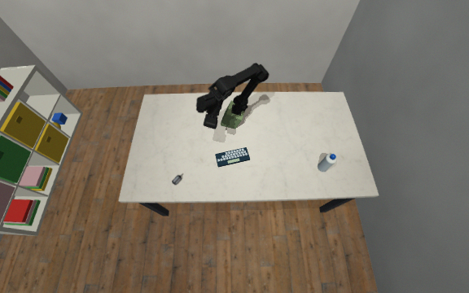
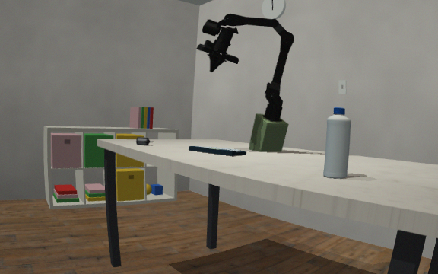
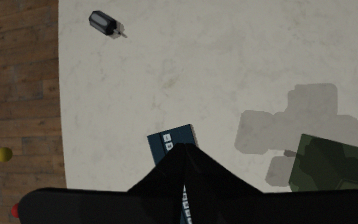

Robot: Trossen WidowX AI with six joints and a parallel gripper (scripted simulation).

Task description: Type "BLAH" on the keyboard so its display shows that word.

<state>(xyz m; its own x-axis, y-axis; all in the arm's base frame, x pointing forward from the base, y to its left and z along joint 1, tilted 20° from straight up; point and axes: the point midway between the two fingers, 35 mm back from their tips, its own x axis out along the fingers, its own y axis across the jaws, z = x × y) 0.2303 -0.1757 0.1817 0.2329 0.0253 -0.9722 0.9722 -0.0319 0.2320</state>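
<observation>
Now: the left-arrow key 7 cm ahead of my hand, 3 cm to the left of it and 35 cm below it. Also, from my hand: dark grey object: 22 cm ahead, 20 cm to the right, 34 cm below; white bottle: 3 cm ahead, 69 cm to the left, 28 cm below.
</observation>
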